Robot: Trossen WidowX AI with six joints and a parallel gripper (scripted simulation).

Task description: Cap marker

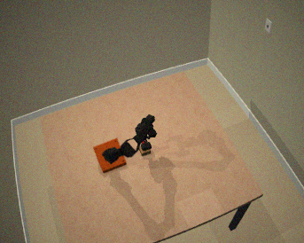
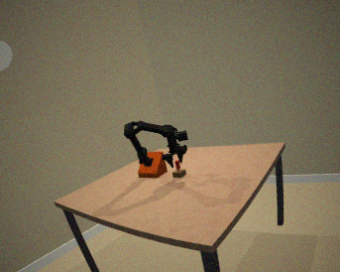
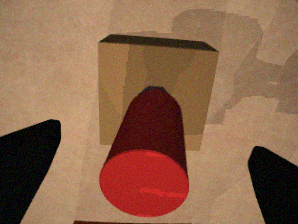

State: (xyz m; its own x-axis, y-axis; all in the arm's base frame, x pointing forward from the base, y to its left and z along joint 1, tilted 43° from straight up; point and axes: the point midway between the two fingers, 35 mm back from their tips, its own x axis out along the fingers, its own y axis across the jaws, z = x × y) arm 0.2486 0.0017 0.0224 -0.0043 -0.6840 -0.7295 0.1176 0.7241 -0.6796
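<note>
My gripper tip is now 1 cm below the red cap. From my gripper tip the other things lie so: holder block 6 cm below.
</note>
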